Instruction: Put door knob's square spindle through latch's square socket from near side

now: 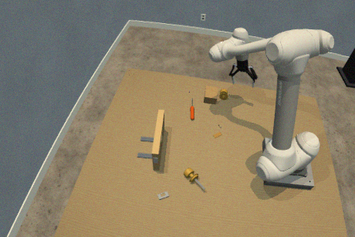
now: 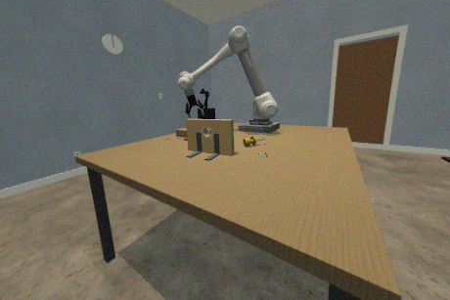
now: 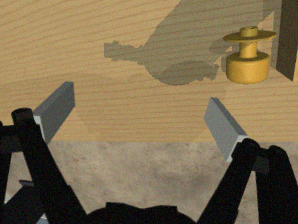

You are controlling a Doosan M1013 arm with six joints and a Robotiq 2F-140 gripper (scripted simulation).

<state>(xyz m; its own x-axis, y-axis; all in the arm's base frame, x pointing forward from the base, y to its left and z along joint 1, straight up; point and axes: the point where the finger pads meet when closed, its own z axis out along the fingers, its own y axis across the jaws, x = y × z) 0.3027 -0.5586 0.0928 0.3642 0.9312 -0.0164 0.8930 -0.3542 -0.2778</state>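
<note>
My hand is 300 mm short of the brass door knob, 690 mm to the right of it and 120 mm above it. Also, from my hand: latch socket 520 mm ahead, 510 mm to the left, 30 mm below; then wooden box 220 mm ahead, 30 mm to the left, 120 mm below; then wood panel 520 mm ahead, 510 mm to the left, 40 mm below.
</note>
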